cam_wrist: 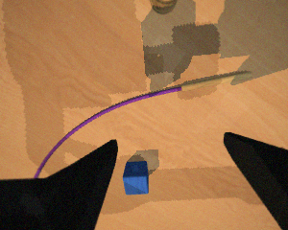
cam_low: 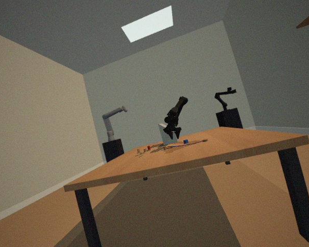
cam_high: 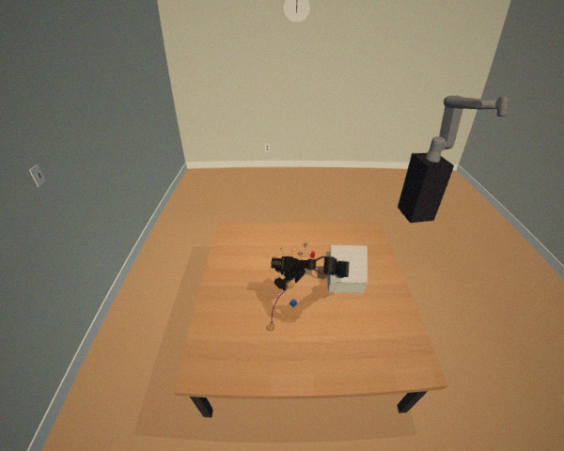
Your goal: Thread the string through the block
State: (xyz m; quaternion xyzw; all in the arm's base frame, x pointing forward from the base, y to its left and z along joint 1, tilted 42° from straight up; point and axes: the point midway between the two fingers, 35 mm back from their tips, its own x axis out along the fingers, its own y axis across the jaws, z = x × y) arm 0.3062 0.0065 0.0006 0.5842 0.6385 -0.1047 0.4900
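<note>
Now: gripper tip 6 cm above the thin wooden stick, 5 cm to the left of it and 2 cm past it. Also, from my gripper tip: blue block 9 cm to the left, 5 cm below, 1 cm behind; then wooden cylinder 11 cm to the right, 6 cm ahead, 5 cm below; then round wooden button 22 cm to the left, 14 cm ahead, 5 cm below.
</note>
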